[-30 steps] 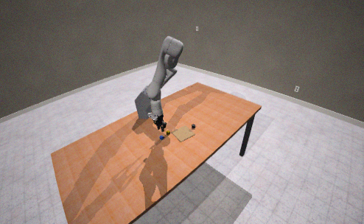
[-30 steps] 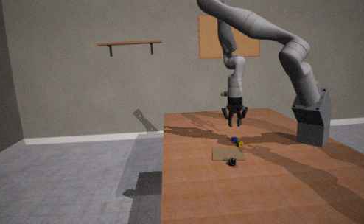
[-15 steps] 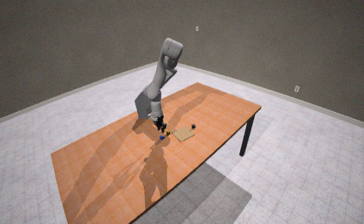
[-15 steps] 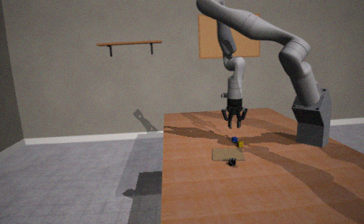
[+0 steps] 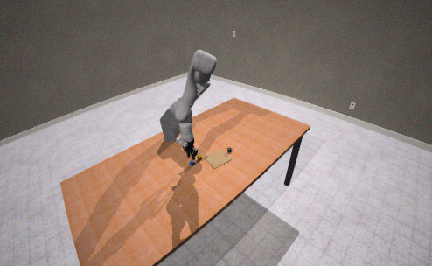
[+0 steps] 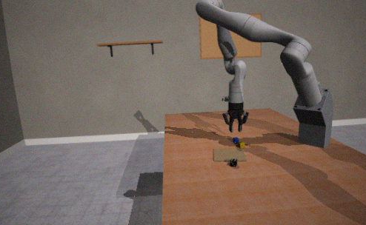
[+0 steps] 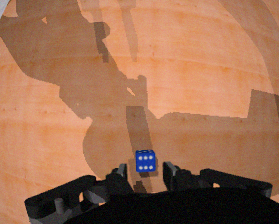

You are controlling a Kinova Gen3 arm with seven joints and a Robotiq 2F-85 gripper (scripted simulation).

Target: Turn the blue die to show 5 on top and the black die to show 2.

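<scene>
Now: hand 60 mm above the blue die. From my hand the other things lie so: yellow die (20 mm behind, 70 mm to the left, 60 mm below); then tan mat (60 mm ahead, 170 mm to the left, 70 mm below); then black die (60 mm ahead, 280 mm to the left, 60 mm below).
</scene>
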